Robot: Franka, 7 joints.
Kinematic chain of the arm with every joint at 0, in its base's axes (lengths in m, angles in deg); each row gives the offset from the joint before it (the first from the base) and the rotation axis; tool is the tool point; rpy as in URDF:
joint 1: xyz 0 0 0.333 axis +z
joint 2: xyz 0 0 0 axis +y
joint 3: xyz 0 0 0.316 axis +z
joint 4: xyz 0.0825 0 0 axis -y
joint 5: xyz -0.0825 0 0.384 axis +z
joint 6: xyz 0 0 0 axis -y
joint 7: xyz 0.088 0 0 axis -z
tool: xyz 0 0 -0.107 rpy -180 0 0
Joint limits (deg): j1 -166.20..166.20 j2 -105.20..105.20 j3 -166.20..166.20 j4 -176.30..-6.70 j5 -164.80..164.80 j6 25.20..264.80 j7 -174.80..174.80
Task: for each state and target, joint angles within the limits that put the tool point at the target. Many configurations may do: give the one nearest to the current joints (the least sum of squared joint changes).
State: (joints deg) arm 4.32 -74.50 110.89 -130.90 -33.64 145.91 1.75
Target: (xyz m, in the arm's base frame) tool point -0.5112 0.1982 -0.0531
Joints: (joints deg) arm 25.02 -76.11 137.94 -106.31 -33.85 154.24 1.75
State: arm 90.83 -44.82 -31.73 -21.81 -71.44 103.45 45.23
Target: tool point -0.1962 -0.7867 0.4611
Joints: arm 67.95 -81.92 -36.53 -6.70 -75.85 102.47 45.23
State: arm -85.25 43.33 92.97 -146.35 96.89 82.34 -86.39
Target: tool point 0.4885 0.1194 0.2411
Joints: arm -63.55 58.05 64.35 -134.76 102.73 99.23 -86.39
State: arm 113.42 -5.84 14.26 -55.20 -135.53 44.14 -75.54
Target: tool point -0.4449 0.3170 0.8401
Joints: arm 134.39 15.85 27.98 -68.09 -137.80 54.95 -75.54
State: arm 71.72 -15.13 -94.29 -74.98 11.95 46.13 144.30
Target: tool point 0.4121 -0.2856 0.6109
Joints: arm 74.97 -21.45 -99.68 -81.47 10.18 52.43 144.30
